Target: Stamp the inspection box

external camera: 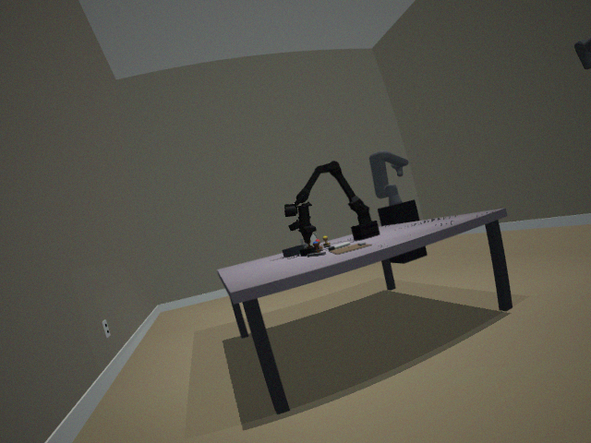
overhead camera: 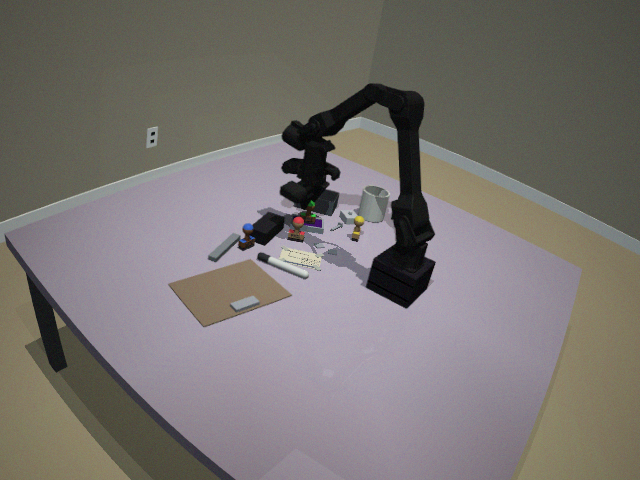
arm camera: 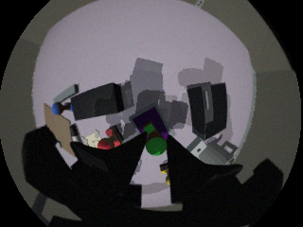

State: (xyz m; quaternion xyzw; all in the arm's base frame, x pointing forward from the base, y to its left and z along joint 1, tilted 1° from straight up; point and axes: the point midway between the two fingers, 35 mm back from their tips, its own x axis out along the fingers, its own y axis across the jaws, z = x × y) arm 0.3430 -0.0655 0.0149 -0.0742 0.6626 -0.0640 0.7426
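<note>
My gripper tip is now 10 mm past the green stamp and 20 mm above it. Round my gripper tip: red-knobbed stamp 40 mm behind, 80 mm to the left, 40 mm below; black box 30 mm ahead, 120 mm to the left, 40 mm below; purple ink pad 10 mm behind, 50 mm below.
</note>
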